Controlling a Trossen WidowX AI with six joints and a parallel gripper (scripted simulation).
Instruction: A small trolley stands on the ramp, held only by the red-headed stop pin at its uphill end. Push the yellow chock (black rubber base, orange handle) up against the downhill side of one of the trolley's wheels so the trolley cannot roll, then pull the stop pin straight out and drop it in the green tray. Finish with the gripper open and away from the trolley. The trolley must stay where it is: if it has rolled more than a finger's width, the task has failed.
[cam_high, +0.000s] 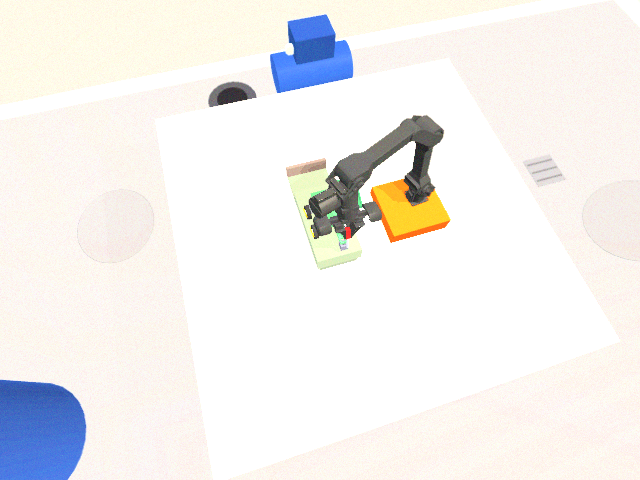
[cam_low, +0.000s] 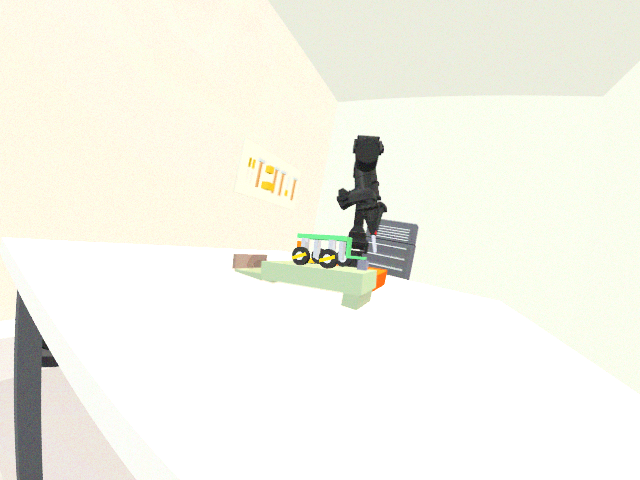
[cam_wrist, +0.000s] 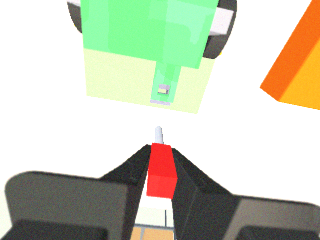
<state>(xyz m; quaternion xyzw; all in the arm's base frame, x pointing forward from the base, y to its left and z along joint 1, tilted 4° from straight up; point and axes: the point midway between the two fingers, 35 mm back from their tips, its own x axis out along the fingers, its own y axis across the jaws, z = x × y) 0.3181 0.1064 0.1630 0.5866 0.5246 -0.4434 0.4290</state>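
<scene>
The green tray lies 120 mm behind my gripper tip, 220 mm to the right of it and 190 mm below it. Also, from my gripper tip: trolley (10 mm ahead, 120 mm to the right, 70 mm below); pale green ramp (10 mm ahead, 120 mm to the right, 130 mm below); red-headed stop pin (right at my gripper tip).
</scene>
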